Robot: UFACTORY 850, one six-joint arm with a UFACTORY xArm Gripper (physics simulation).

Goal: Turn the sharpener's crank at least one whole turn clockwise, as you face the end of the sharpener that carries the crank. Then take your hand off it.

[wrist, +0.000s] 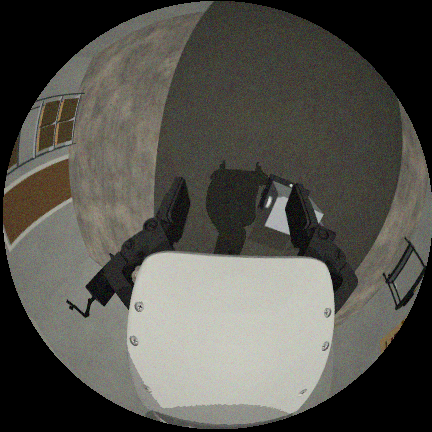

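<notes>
The sharpener (278,221) shows right of centre in the wrist view, on the dark surface. It has a light grey top, dark edges and a shiny spot at its left end. My right finger covers part of it, and a light corner shows past that finger's right side. The crank cannot be made out; that end is largely behind the right finger. My gripper (239,191) is open and empty, its two black fingers wide apart. In the view, the right finger overlaps the sharpener and the left finger is clear of it. Whether the right finger touches the sharpener cannot be told.
The dark surface (280,90) carries the gripper's shadow, left of the sharpener. Mottled brown-grey bands (117,150) border it at left and right. A window (61,121) and a brown panel (40,197) show at far left, a black-framed object (401,267) at far right.
</notes>
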